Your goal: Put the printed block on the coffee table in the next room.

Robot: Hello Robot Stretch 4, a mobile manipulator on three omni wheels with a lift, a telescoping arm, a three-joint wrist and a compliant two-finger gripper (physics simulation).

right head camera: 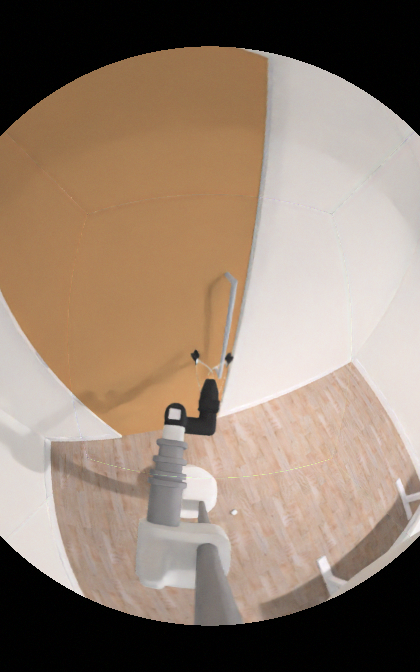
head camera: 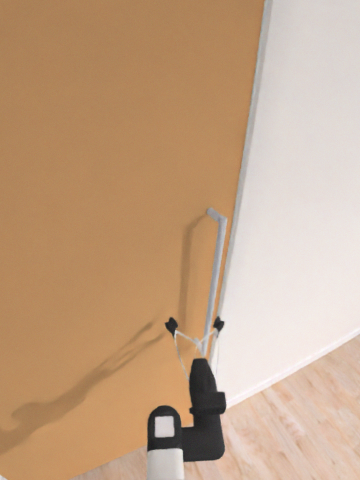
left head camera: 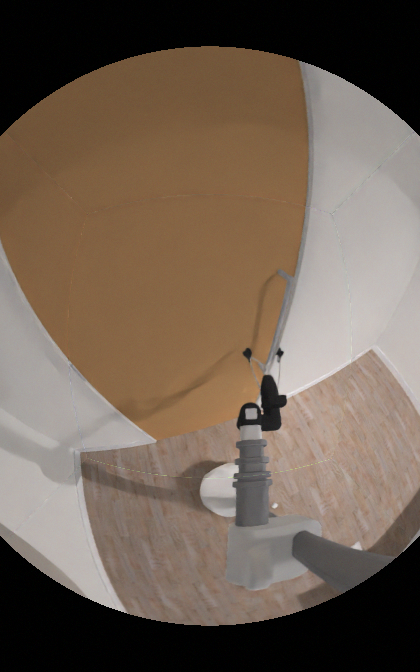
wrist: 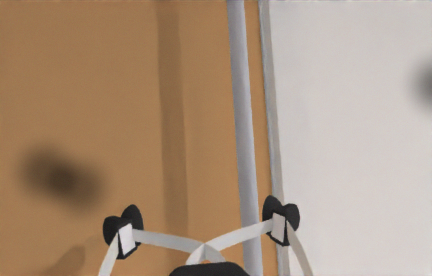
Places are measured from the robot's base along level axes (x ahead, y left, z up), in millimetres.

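Pixels of known places: gripper, fingertip midpoint: (head camera: 194, 318) (wrist: 203, 216).
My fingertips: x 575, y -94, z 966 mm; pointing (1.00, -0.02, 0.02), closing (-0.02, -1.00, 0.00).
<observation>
Behind a point stands the place of what it marks.
My gripper (head camera: 195, 325) @[x 575, y -94, z 966 mm] (left head camera: 264, 353) (right head camera: 212, 357) (wrist: 203, 216) @[x 575, y -94, z 966 mm] is open in front of an orange-brown door (head camera: 100, 150) @[x 562, y 110, z 1433 mm] (left head camera: 190, 250) (right head camera: 150, 250) (wrist: 100, 75) @[x 600, y 7, z 1115 mm]. A grey vertical handle (head camera: 214, 280) @[x 583, y -139, z 1102 mm] (left head camera: 281, 320) (right head camera: 228, 325) (wrist: 243, 125) @[x 583, y -140, z 1052 mm] stands off the door near its right edge. In the wrist view the bar passes between the two fingertips, nearer the right one; whether it touches a finger cannot be told. A small white thing (left head camera: 274, 505) (right head camera: 233, 512) lies on the floor, too small to identify as the printed block. The coffee table cannot be made out.
A white wall (head camera: 310, 175) @[x 765, y -438, z 1337 mm] (left head camera: 325, 300) (right head camera: 300, 300) (wrist: 355, 125) @[x 736, y -363, z 1062 mm] adjoins the door's right edge. A white rounded object (left head camera: 217, 490) (right head camera: 201, 487) is on the wooden floor beneath my arm. White legs of furniture (right head camera: 325, 570) show at the lower right in the right head view.
</observation>
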